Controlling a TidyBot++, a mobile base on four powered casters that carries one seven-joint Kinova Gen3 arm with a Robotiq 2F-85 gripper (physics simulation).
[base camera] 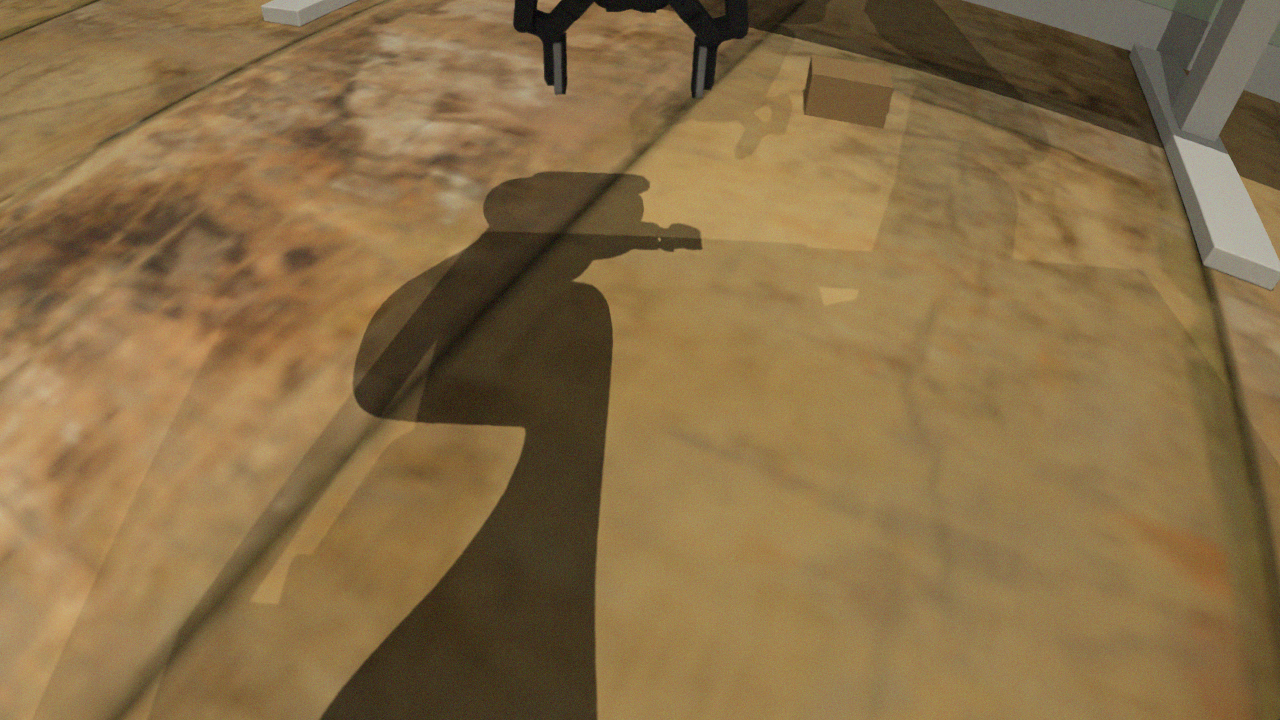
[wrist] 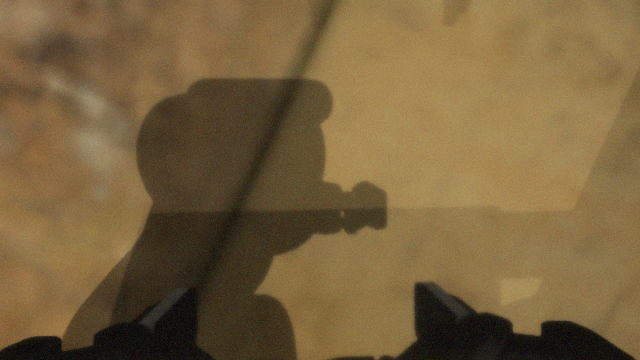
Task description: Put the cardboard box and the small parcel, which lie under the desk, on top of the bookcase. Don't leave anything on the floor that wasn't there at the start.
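Frame: origin at the arm's base, x left, y back, z up, level; millimetres.
Seen in the pictures: gripper, fingertip midpoint: (base camera: 628, 91) (wrist: 307, 309).
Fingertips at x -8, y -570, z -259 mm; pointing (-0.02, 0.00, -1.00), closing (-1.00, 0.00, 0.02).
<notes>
A point is followed by its place in that frame.
A brown cardboard box (base camera: 847, 96) @(x -250, y -838, z -366 mm) sits on the floor at the upper right of the base camera view, near the right desk leg. A second parcel does not show in either view, nor does the bookcase. My gripper (base camera: 629, 93) @(x -8, y -570, z -259 mm) (wrist: 307, 309) @(x -8, y -570, z -259 mm) is open and empty, with its fingers pointing down above the floor. In the base camera view it hangs at the top middle, to the left of the box and apart from it. The box does not show in the wrist view.
The desk's white right foot (base camera: 1203, 201) lies along the right side, with its leg (base camera: 1224, 76) @(x -757, y -880, z -286 mm) rising from it. The end of the left foot (base camera: 299, 8) shows at the top left. A pale skirting board (base camera: 1065, 19) @(x -799, y -1340, z -378 mm) runs behind. The arm's shadow falls across the floor.
</notes>
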